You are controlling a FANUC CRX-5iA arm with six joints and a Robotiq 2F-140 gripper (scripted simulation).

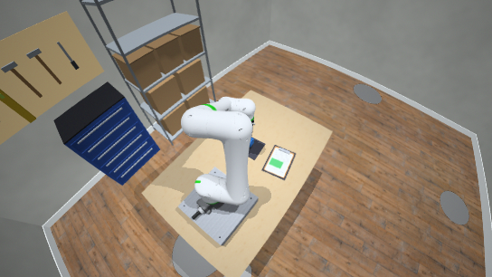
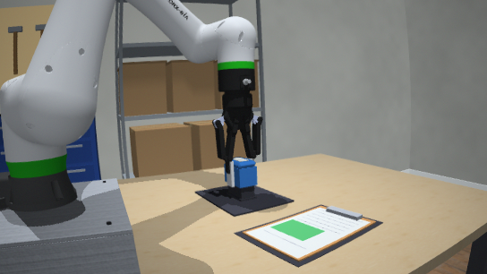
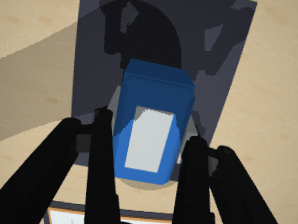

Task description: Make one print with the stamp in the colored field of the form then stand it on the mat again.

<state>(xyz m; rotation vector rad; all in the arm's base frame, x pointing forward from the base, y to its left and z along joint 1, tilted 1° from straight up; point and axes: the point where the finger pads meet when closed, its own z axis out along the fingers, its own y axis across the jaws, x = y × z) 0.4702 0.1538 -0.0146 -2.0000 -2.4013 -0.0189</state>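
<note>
Now: the form 70 mm ahead of my hand, 270 mm to the right of it and 60 mm below it. From my hand the other things lie so: blue stamp 20 mm below; dark mat 70 mm below.
</note>
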